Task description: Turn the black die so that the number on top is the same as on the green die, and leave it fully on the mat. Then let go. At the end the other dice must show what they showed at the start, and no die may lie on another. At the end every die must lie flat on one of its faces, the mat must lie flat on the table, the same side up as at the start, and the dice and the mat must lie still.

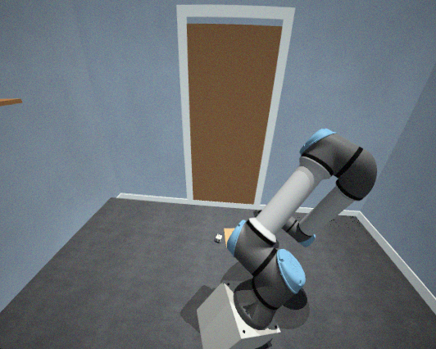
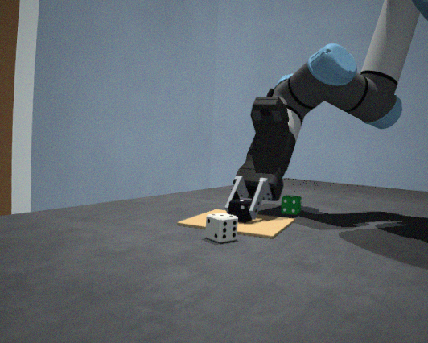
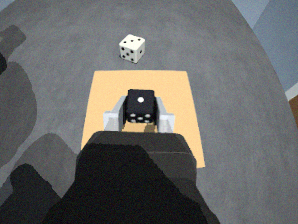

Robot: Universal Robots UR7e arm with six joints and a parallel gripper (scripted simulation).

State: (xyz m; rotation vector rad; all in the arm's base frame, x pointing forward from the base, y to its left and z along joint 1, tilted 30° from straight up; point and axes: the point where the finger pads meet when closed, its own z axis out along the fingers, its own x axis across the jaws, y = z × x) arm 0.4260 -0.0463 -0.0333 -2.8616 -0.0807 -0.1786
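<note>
My hand is 10 mm to the right of the black die and 10 mm above it. From my hand the other things lie so: white die: 120 mm to the left, 10 mm below, 10 mm behind; tan mat: 30 mm below, 10 mm to the left; green die: 140 mm to the right, 40 mm behind, 10 mm below.
</note>
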